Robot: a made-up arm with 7 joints. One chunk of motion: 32 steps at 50 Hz.
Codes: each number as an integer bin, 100 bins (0 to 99) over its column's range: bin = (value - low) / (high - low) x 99, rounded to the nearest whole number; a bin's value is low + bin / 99 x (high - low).
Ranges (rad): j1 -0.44..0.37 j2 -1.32..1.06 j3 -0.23..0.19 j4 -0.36..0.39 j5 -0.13..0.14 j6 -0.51..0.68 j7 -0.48..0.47
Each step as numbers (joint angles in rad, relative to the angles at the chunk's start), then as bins.
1 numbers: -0.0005 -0.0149 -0.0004 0.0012 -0.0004 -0.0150 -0.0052
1 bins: 54 54 54 48 48 41 49
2 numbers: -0.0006 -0.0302 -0.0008 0.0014 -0.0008 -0.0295 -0.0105
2 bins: 54 54 54 48 47 40 49
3 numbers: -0.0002 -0.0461 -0.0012 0.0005 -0.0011 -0.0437 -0.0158
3 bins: 54 53 54 48 47 39 48
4 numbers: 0.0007 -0.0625 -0.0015 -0.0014 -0.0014 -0.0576 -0.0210
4 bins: 54 52 54 47 47 38 48
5 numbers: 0.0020 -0.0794 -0.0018 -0.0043 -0.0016 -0.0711 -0.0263
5 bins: 54 52 54 47 47 37 47
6 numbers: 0.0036 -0.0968 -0.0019 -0.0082 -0.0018 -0.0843 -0.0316
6 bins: 54 51 54 46 47 35 47
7 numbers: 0.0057 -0.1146 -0.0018 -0.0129 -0.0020 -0.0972 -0.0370
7 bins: 54 50 54 46 47 34 46
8 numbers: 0.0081 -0.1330 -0.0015 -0.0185 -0.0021 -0.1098 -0.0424
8 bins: 55 49 54 45 47 33 46
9 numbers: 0.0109 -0.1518 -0.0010 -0.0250 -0.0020 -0.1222 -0.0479
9 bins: 55 49 54 44 47 32 45
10 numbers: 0.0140 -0.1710 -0.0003 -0.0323 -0.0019 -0.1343 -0.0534
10 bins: 55 48 54 43 47 31 44
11 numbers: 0.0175 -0.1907 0.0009 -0.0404 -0.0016 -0.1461 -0.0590
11 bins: 56 47 54 42 47 30 44
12 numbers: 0.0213 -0.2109 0.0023 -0.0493 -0.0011 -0.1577 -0.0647
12 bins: 56 46 55 41 47 29 43
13 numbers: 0.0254 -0.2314 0.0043 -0.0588 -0.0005 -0.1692 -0.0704
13 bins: 57 45 55 40 47 28 43
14 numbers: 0.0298 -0.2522 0.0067 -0.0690 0.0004 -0.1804 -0.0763
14 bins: 57 44 56 38 48 27 42
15 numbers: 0.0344 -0.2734 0.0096 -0.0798 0.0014 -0.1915 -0.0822
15 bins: 58 44 56 37 48 26 41
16 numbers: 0.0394 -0.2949 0.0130 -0.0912 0.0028 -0.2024 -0.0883
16 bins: 59 43 57 35 49 26 41
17 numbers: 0.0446 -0.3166 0.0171 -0.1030 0.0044 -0.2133 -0.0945
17 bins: 59 42 58 34 49 25 40
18 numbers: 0.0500 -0.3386 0.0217 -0.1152 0.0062 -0.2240 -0.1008
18 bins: 60 41 59 32 50 24 40
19 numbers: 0.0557 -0.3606 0.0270 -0.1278 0.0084 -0.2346 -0.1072
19 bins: 61 40 61 31 51 23 39
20 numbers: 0.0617 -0.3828 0.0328 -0.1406 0.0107 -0.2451 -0.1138
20 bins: 61 39 62 29 52 22 38
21 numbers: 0.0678 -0.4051 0.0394 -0.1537 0.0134 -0.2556 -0.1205
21 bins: 62 38 64 27 53 21 37
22 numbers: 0.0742 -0.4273 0.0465 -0.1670 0.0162 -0.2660 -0.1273
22 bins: 63 37 65 25 54 20 37
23 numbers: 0.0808 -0.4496 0.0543 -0.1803 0.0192 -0.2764 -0.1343
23 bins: 64 36 67 24 55 19 36
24 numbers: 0.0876 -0.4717 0.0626 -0.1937 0.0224 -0.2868 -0.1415
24 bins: 64 35 69 22 56 19 35
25 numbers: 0.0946 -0.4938 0.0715 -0.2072 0.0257 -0.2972 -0.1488
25 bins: 65 34 71 20 57 18 35
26 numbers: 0.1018 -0.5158 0.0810 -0.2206 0.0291 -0.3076 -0.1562
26 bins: 66 33 73 18 58 17 34
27 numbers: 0.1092 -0.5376 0.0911 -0.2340 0.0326 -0.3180 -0.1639
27 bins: 67 33 76 17 60 16 33
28 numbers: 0.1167 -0.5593 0.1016 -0.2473 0.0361 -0.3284 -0.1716
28 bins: 68 32 78 15 61 15 32
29 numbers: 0.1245 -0.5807 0.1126 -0.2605 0.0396 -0.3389 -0.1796
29 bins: 69 31 81 13 62 14 31
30 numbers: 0.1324 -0.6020 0.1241 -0.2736 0.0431 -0.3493 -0.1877
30 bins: 70 30 83 11 63 13 30
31 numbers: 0.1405 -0.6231 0.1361 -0.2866 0.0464 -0.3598 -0.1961
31 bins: 71 29 86 10 65 12 30
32 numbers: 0.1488 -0.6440 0.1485 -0.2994 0.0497 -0.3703 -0.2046
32 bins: 72 28 89 8 66 12 29
